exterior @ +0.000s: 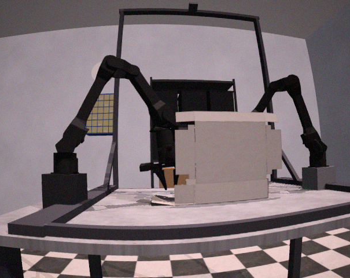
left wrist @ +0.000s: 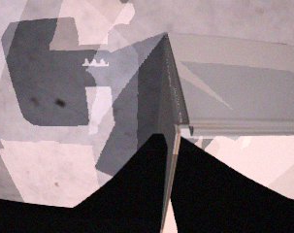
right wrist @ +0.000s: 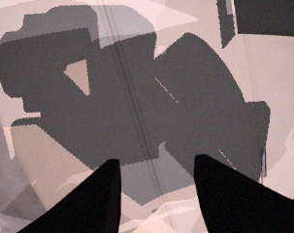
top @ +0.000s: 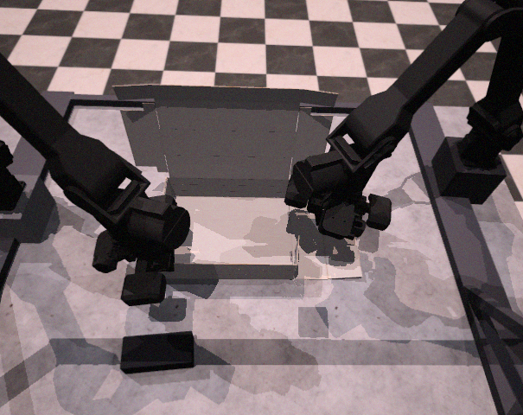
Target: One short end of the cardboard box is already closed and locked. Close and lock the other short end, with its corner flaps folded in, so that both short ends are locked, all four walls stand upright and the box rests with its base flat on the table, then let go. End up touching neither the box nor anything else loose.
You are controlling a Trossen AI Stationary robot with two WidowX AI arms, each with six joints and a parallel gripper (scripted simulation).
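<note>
Right now the black block is 140 mm behind my left hand, 20 mm to the left of it and 60 mm below it.
</note>
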